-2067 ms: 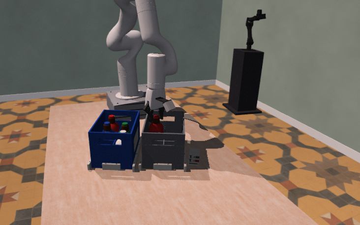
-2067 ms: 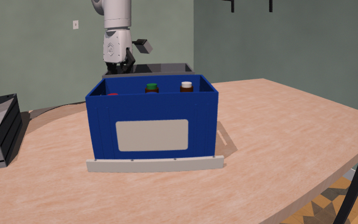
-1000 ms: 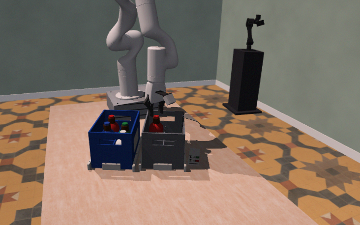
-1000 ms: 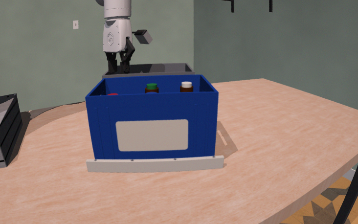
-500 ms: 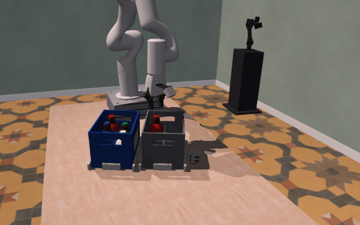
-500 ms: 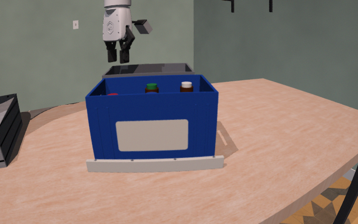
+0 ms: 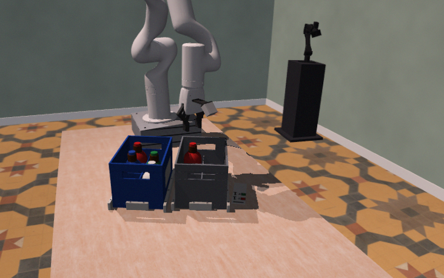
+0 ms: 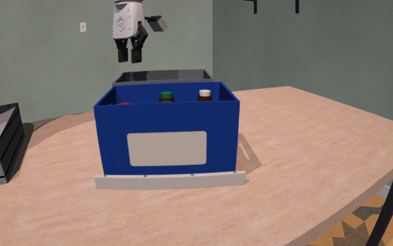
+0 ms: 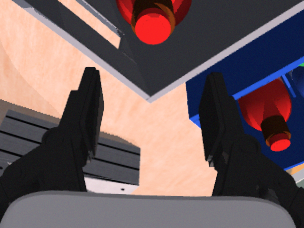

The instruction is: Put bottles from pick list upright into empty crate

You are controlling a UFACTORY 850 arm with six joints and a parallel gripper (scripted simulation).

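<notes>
My hand is 160 mm to the left of the green bottle, 150 mm above it and 60 mm short of it. Also, from my hand: grey crate (160 mm below, 100 mm ahead, 20 mm to the left); then blue crate (200 mm to the right, 160 mm below, 50 mm ahead); then red-label bottle (150 mm below).
</notes>
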